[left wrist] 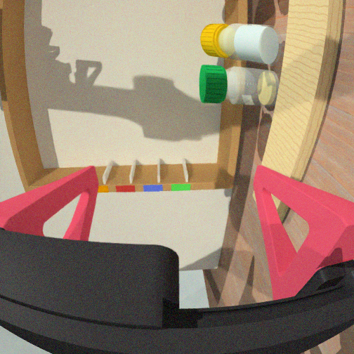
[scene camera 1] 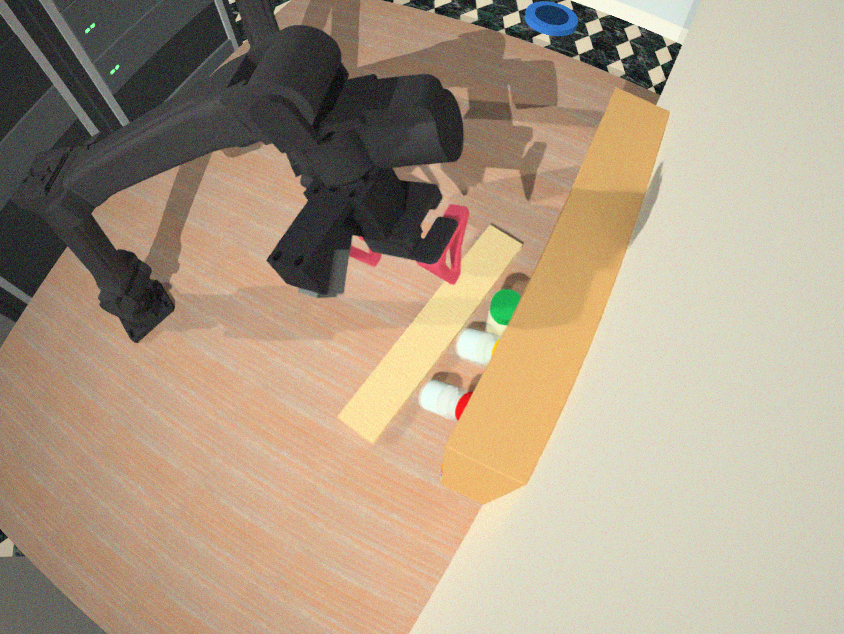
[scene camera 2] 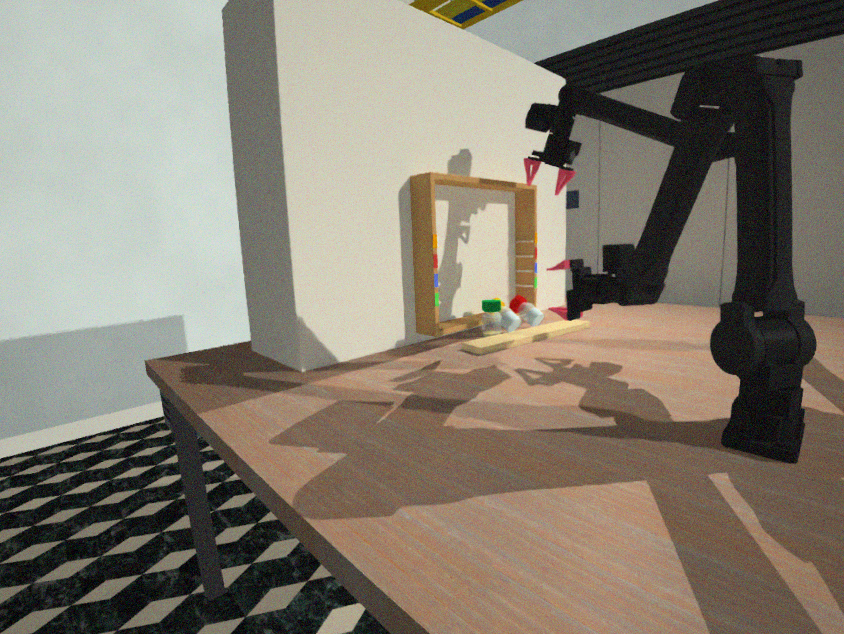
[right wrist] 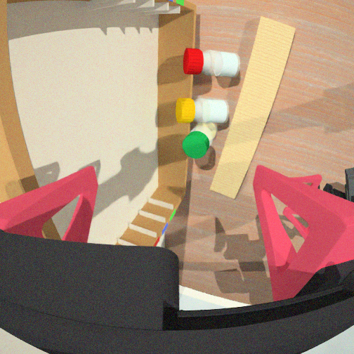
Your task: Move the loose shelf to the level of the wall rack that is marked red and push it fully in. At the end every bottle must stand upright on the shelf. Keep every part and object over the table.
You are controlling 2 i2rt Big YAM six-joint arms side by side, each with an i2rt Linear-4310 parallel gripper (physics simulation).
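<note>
The loose shelf (scene camera 1: 429, 334) (scene camera 2: 525, 336) (left wrist: 302, 75) (right wrist: 255, 105) lies flat on the table before the wall rack (scene camera 1: 545, 307) (scene camera 2: 423, 252) (left wrist: 14, 100) (right wrist: 175, 100). The red mark (scene camera 2: 434, 261) (left wrist: 125, 188) is second from the top. The green-capped bottle (scene camera 1: 503, 312) (scene camera 2: 491, 317) (left wrist: 240, 86) stands upright between shelf and rack. The yellow-capped (scene camera 2: 509, 319) (left wrist: 252, 42) (right wrist: 211, 111) and red-capped (scene camera 1: 443, 400) (scene camera 2: 528, 311) (right wrist: 212, 63) bottles lean towards the rack. My left gripper (scene camera 2: 556, 287) (left wrist: 175, 174) is open, low over the table. My right gripper (scene camera 2: 543, 188) (right wrist: 174, 174) is open and empty, higher up.
The pale wall (scene camera 1: 716, 341) (scene camera 2: 361, 136) stands behind the rack. In scene camera 1 an arm (scene camera 1: 402, 122) covers part of the table (scene camera 1: 204, 443) (scene camera 2: 511, 545). Small white ledges (left wrist: 159, 171) (right wrist: 162, 204) line the rack's side board. A blue ring (scene camera 1: 532, 25) lies on the floor.
</note>
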